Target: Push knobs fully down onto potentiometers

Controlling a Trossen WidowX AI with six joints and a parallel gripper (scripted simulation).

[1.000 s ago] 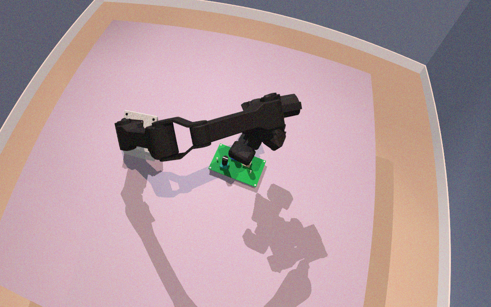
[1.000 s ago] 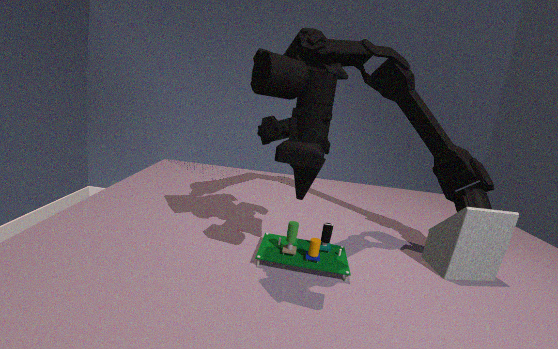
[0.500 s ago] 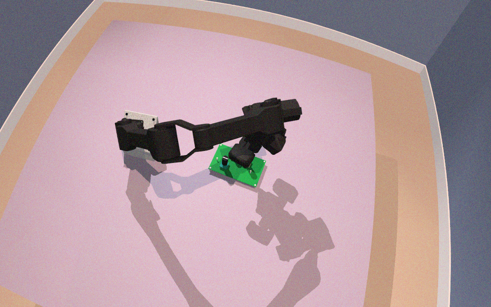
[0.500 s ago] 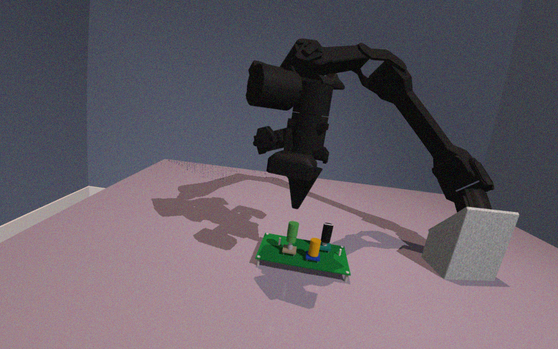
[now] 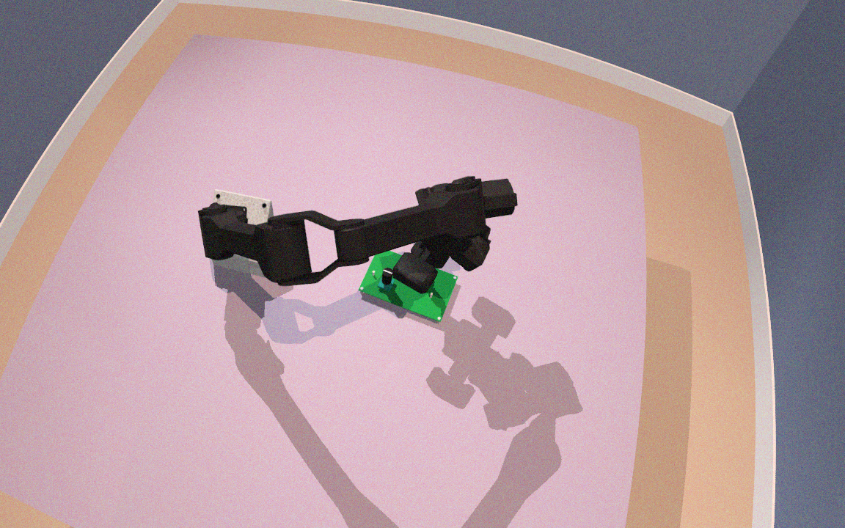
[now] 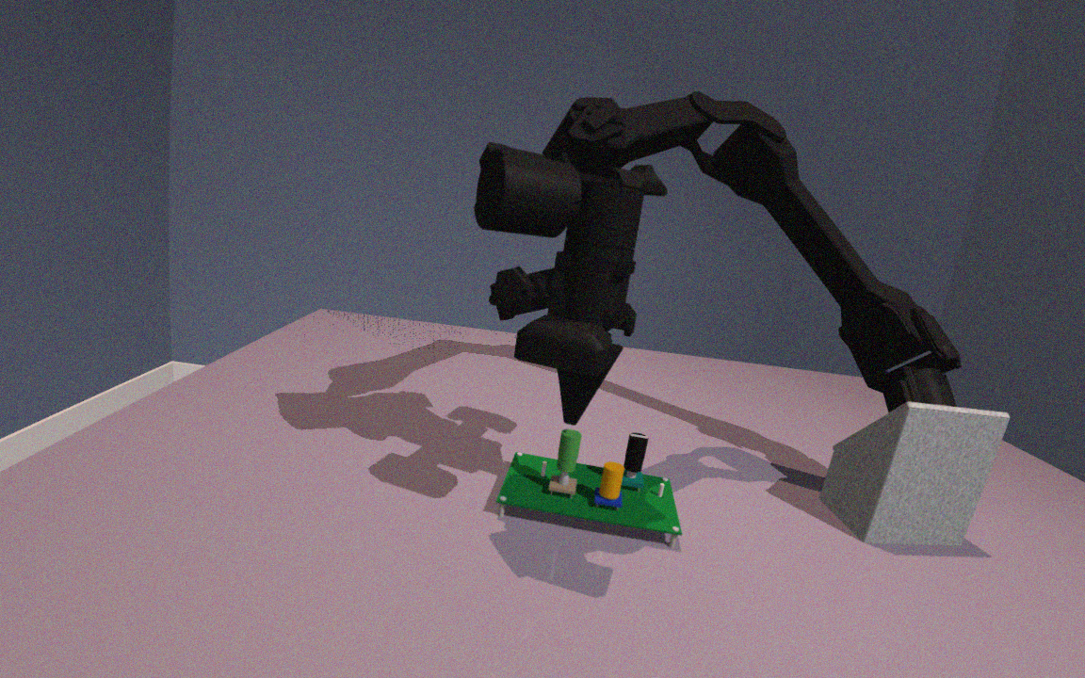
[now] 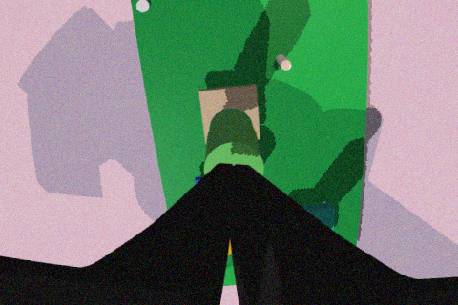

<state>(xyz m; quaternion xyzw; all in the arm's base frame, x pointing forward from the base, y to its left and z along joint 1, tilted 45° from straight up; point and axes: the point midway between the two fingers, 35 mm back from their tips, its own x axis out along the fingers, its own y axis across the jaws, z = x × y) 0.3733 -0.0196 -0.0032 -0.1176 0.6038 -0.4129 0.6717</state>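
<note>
The green knob is 3 cm below my gripper tip. Also, from my gripper tip: black knob: 7 cm behind, 2 cm to the right, 3 cm below.
</note>
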